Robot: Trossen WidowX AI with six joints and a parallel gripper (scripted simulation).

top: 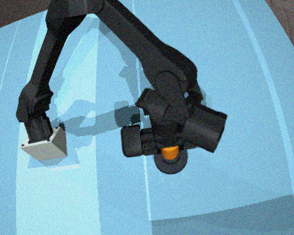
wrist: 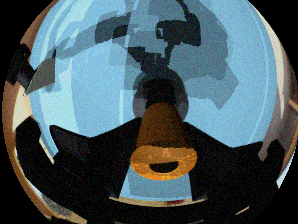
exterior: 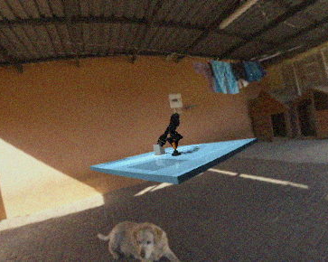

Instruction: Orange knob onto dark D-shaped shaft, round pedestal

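Now: the orange knob 20 mm above my gripper tip. The rest, counted from my gripper tip: dark round pedestal: 40 mm below.
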